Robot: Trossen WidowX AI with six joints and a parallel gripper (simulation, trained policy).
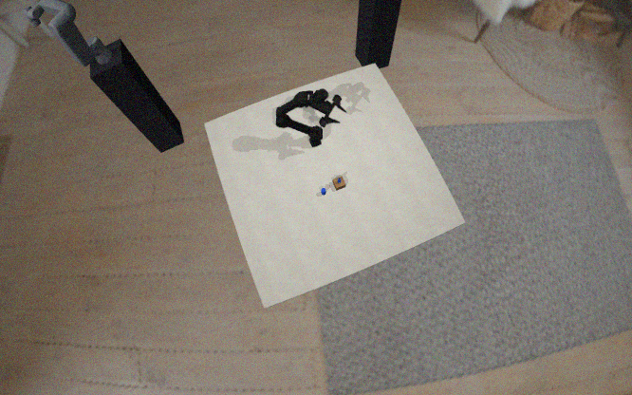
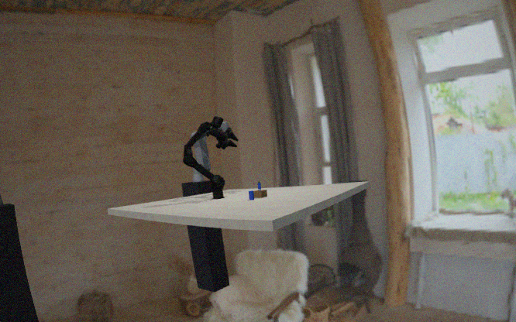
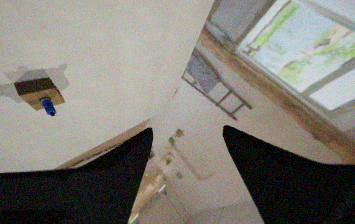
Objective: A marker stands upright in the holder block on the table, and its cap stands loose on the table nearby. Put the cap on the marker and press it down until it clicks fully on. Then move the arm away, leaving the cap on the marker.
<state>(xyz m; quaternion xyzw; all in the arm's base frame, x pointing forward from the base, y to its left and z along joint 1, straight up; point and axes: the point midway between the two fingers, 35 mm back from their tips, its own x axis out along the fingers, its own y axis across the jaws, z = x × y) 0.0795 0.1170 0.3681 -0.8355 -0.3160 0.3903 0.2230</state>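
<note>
My gripper tip is 24 cm short of the blue cap, 22 cm to the left of it and 32 cm above it. Round my gripper tip: wooden holder block 23 cm ahead, 12 cm to the right, 33 cm below.
</note>
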